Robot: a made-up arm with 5 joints.
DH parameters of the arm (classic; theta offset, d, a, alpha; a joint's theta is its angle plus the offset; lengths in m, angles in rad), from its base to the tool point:
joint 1: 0 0.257 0 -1.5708
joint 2: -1.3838 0 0.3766 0
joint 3: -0.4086 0 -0.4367 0
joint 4: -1.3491 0 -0.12 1.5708
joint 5: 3.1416 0.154 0 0
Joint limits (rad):
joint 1: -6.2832..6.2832
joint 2: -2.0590..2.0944
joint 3: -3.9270..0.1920
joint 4: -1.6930..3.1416
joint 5: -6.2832..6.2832
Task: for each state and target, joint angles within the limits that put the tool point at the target. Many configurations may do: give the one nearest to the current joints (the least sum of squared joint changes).
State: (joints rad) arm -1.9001 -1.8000 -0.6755 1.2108 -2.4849
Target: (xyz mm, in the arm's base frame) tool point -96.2 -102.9 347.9
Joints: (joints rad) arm -2.3226 -1.7880 -0.1187 1.7182 -2.4849
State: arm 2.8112 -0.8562 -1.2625 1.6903 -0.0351
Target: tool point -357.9 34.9 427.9
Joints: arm 3.0444 -0.5418 -0.8198 1.7445 -0.0351
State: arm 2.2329 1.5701 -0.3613 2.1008 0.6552
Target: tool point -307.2 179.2 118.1
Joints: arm 2.6135 0.6423 -1.0791 2.4219 0.6552
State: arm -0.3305 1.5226 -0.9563 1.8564 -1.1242
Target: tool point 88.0 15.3 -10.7
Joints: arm 0.1722 1.1862 -0.7262 2.2102 -1.1242
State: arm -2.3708 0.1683 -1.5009 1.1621 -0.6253
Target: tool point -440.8 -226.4 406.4
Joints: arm -2.6671 -0.2033 -1.0453 1.5592 -0.6253
